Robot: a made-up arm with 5 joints. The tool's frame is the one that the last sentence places.
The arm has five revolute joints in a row. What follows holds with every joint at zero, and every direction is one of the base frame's.
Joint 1 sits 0.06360 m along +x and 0.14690 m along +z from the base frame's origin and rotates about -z.
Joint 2 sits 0.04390 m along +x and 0.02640 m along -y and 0.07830 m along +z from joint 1 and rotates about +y.
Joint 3 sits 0.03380 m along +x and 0.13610 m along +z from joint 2 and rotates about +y.
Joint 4 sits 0.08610 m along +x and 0.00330 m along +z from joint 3 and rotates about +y.
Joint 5 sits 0.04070 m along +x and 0.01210 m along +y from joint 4 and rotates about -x.
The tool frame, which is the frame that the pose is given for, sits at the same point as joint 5; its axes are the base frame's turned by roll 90.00, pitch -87.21 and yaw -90.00 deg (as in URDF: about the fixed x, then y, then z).
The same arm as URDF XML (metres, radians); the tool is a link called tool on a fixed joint. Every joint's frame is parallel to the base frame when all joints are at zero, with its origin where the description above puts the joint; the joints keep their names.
<robot name="arm">
  <link name="base_link"/>
  <link name="link1"/>
  <link name="link2"/>
  <link name="link3"/>
  <link name="link4"/>
  <link name="link5"/>
  <link name="tool"/>
  <joint name="joint 1" type="continuous">
    <parent link="base_link"/>
    <child link="link1"/>
    <origin xyz="0.0636 0 0.1469" rpy="0 0 0"/>
    <axis xyz="0 0 -1"/>
  </joint>
  <joint name="joint 2" type="continuous">
    <parent link="link1"/>
    <child link="link2"/>
    <origin xyz="0.0439 -0.0264 0.0783" rpy="0 0 0"/>
    <axis xyz="0 1 0"/>
  </joint>
  <joint name="joint 3" type="continuous">
    <parent link="link2"/>
    <child link="link3"/>
    <origin xyz="0.0338 0 0.1361" rpy="0 0 0"/>
    <axis xyz="0 1 0"/>
  </joint>
  <joint name="joint 4" type="continuous">
    <parent link="link3"/>
    <child link="link4"/>
    <origin xyz="0.0861 0 0.0033" rpy="0 0 0"/>
    <axis xyz="0 1 0"/>
  </joint>
  <joint name="joint 5" type="continuous">
    <parent link="link4"/>
    <child link="link5"/>
    <origin xyz="0.0407 0.0121 0" rpy="0 0 0"/>
    <axis xyz="-1 0 0"/>
  </joint>
  <joint name="tool_joint" type="fixed">
    <parent link="link5"/>
    <child link="tool"/>
    <origin xyz="0 0 0" rpy="1.5708 -1.5221 -1.5708"/>
  </joint>
</robot>

